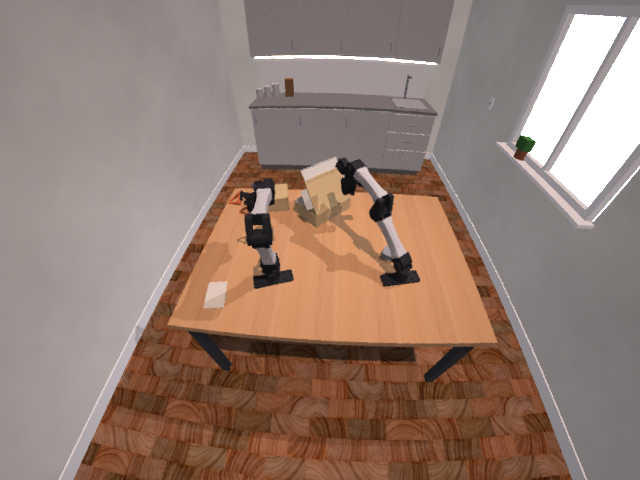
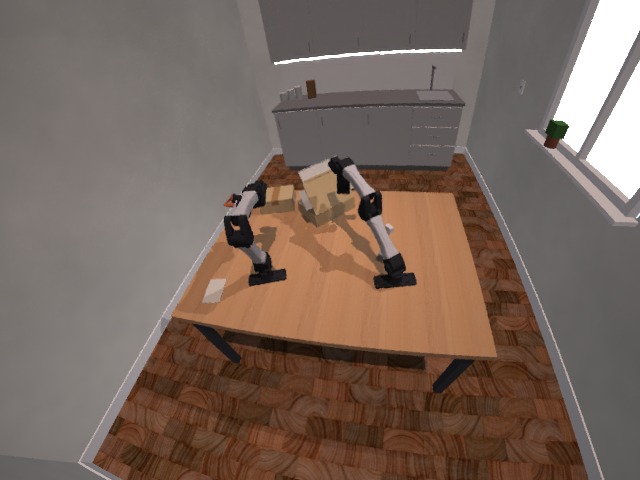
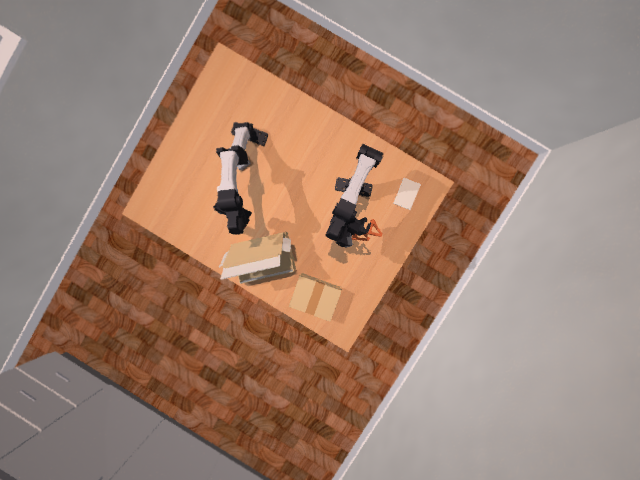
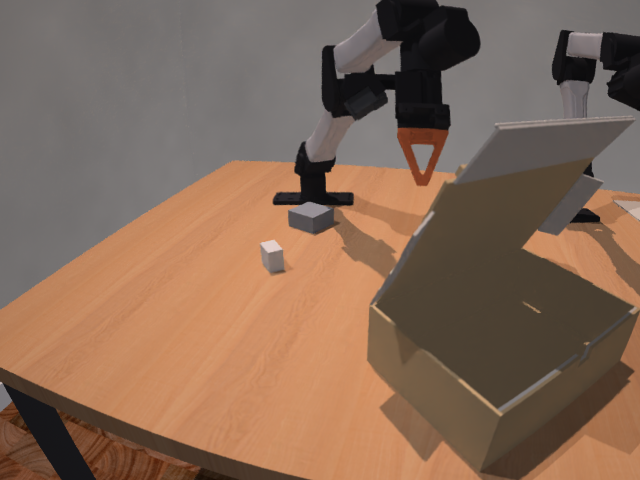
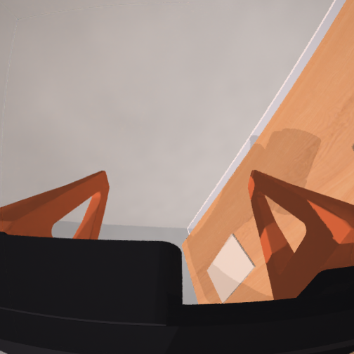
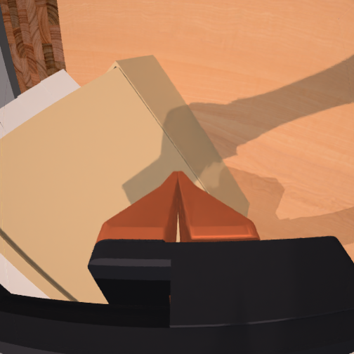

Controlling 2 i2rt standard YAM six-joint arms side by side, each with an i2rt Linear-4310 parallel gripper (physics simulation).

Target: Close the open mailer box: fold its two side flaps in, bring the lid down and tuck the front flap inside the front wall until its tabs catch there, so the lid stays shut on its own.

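Frame: origin at the left arm's base, x up, y back, z right, level; centimetres.
Where they show: left gripper, fingertip midpoint: [image 1: 234, 207] [image 2: 230, 209] [image 3: 375, 237]; right gripper, fingertip midpoint: [image 1: 345, 195] [image 2: 343, 194] [image 4: 422, 185]; left arm's base, origin of the base link: [image 1: 273, 279] [image 2: 267, 277]; right arm's base, origin of the base link: [image 1: 400, 278] [image 2: 394, 281] [image 3: 249, 134] [image 4: 313, 200].
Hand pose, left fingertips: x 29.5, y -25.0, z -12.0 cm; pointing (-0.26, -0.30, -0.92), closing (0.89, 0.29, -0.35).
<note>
Each offset is from my left fingertips to the centre of the thing. "spot": to the spot under its first point.
The tan mailer box {dx -25.1, dy -22.3, dz +51.5 cm} [image 1: 316, 218] [image 2: 321, 217] [image 4: 434, 397] stands open near the table's far edge. Its lid {spot: dx -10.9, dy -16.6, dz +51.9 cm} [image 1: 326, 190] [image 3: 255, 250] [image 4: 496, 217] [image 6: 85, 165] is raised and tilted. The pale front flap {spot: dx +0.6, dy -24.1, dz +50.3 cm} [image 1: 320, 167] [image 4: 558, 144] sticks out from the lid's upper edge. One pale side flap {spot: dx -11.0, dy -11.8, dz +38.9 cm} [image 3: 286, 244] [image 4: 571, 206] juts from the lid's side; the other {spot: dx -9.7, dy -25.9, dz +66.6 cm} [image 4: 413, 245] shows nearly edge-on. My right gripper [image 4: 422, 183] [image 6: 177, 179] is shut and empty, above the table behind the lid's outer face. My left gripper [image 5: 178, 178] is open and empty, away from the box.
A closed taped carton {dx -24.4, dy -36.9, dz +20.1 cm} [image 2: 279, 198] [image 3: 315, 297] stands beside the mailer box. A grey block {dx -27.7, dy +26.5, dz +75.1 cm} [image 4: 310, 217] and a small white block {dx -27.5, dy +8.3, dz +82.7 cm} [image 4: 271, 255] [image 2: 388, 228] lie near the right arm. A white sheet {dx -29.3, dy +27.3, dz -17.0 cm} [image 1: 215, 294] [image 3: 407, 193] [image 5: 231, 267] lies near the left arm's base.
</note>
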